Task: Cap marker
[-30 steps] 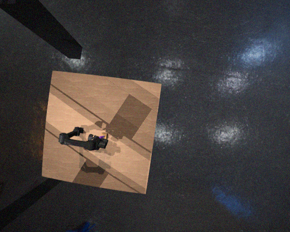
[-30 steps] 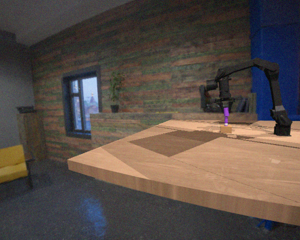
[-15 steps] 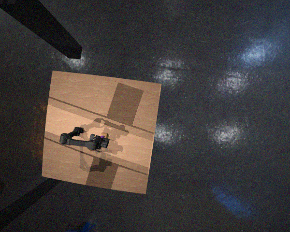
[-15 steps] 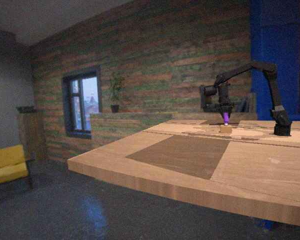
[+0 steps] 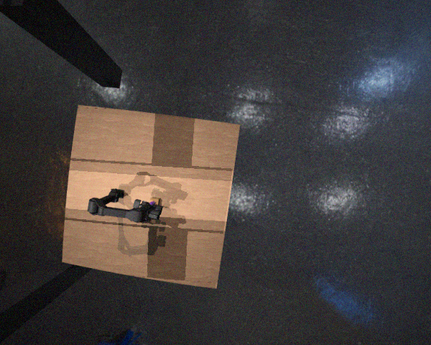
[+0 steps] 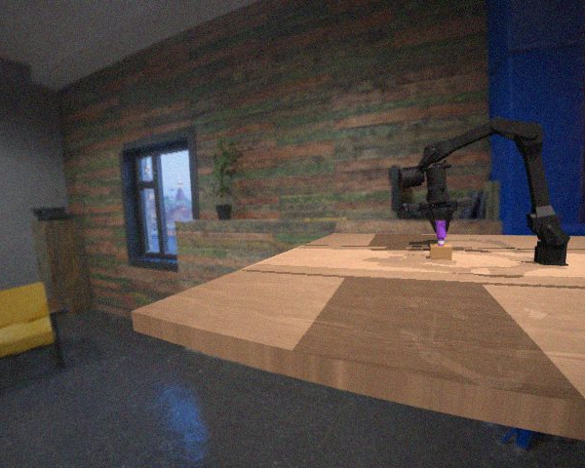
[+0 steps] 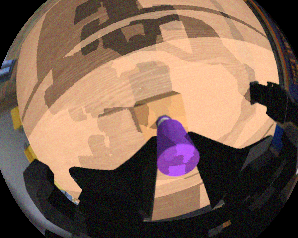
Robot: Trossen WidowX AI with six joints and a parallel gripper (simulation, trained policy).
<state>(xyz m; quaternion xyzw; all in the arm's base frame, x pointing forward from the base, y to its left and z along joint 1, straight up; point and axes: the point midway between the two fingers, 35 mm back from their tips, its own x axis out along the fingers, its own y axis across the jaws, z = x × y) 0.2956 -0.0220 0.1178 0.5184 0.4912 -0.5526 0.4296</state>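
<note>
Now: gripper tip right at the purple marker. Also, from my gripper tip: tan holder block 6 cm below; purple cap 1 cm above.
</note>
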